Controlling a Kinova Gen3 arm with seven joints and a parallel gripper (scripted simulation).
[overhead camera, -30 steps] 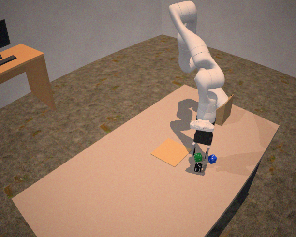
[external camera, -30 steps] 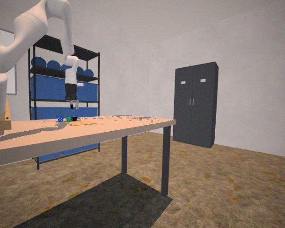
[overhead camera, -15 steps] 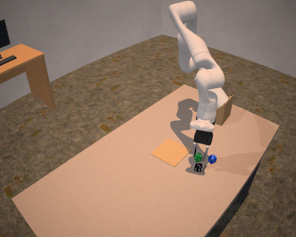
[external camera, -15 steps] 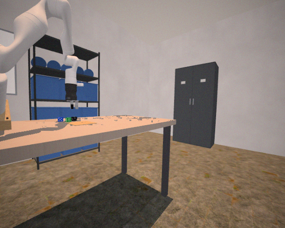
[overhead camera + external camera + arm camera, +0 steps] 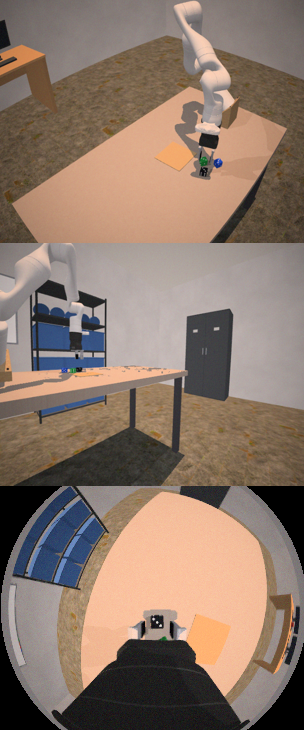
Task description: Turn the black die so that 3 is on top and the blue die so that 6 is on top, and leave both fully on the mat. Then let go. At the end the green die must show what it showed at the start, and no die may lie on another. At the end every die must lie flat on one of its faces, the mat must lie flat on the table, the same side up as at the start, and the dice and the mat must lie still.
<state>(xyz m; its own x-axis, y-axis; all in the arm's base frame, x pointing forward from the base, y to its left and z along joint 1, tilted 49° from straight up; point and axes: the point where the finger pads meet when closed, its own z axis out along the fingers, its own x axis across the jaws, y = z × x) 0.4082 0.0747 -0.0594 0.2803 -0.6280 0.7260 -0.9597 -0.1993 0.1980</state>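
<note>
Right now my hand is 9 cm above the black die. The rest, counted from my hand: blue die: 8 cm behind, 3 cm to the left, 9 cm below; then green die: 5 cm behind, 3 cm to the right, 9 cm below; then orange mat: 2 cm behind, 16 cm to the right, 10 cm below.
</note>
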